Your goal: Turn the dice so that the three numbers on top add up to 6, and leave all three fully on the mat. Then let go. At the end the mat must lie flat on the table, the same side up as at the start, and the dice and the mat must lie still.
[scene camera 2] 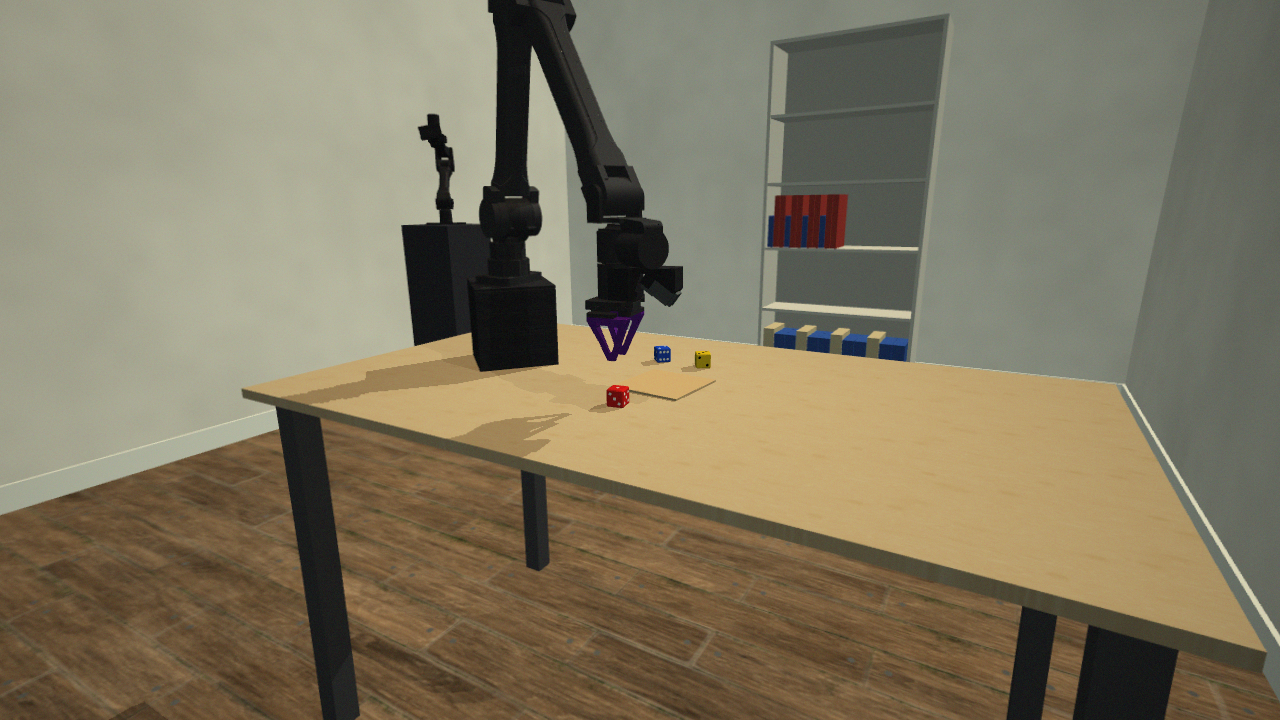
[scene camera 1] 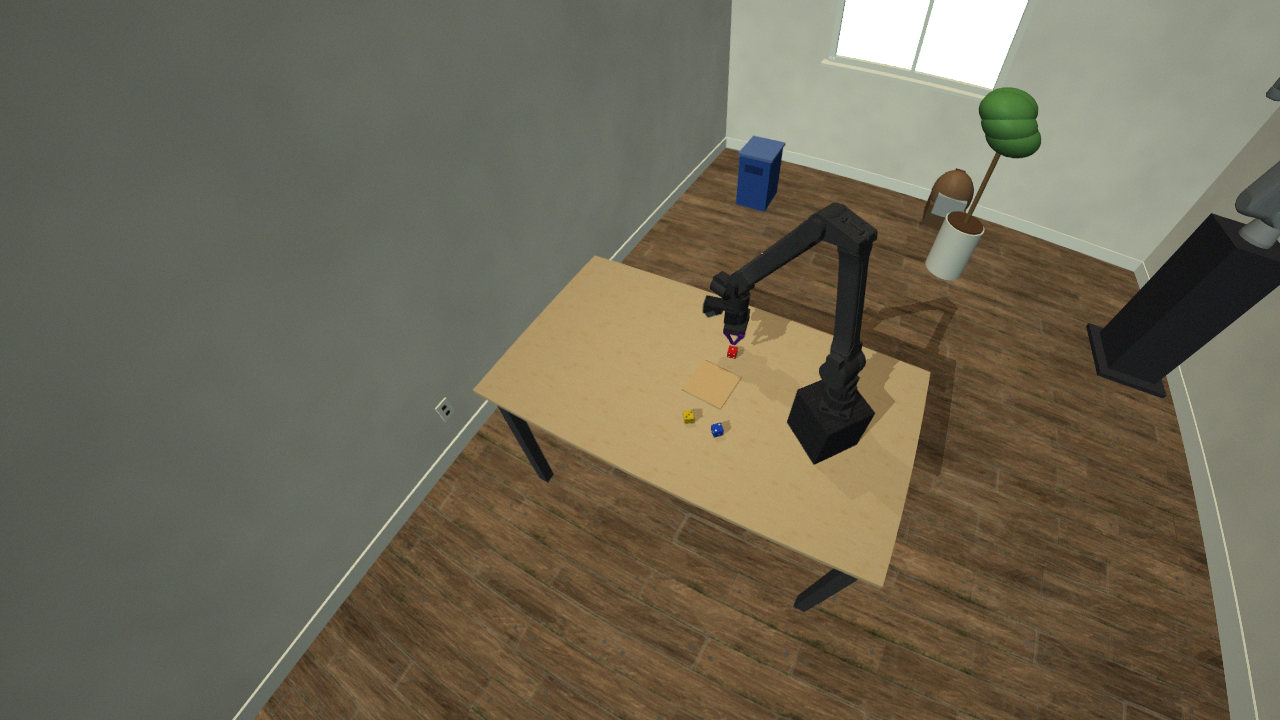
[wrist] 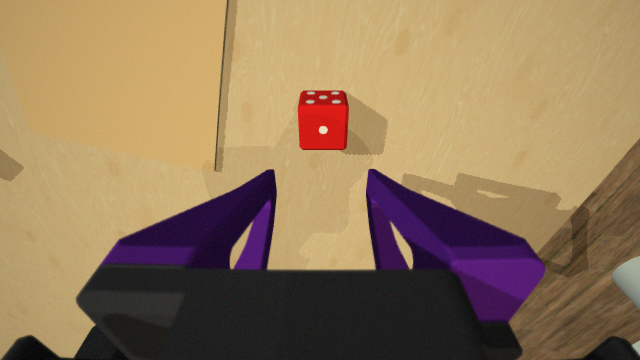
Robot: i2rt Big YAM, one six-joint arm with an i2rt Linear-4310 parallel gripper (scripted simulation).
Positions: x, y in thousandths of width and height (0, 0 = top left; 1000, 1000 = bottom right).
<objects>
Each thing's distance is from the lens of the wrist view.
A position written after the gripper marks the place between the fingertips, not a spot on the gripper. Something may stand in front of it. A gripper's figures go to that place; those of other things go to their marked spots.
gripper (wrist: 502, 501): 0.13 m
tan mat (wrist: 230, 238): 0.22 m
</objects>
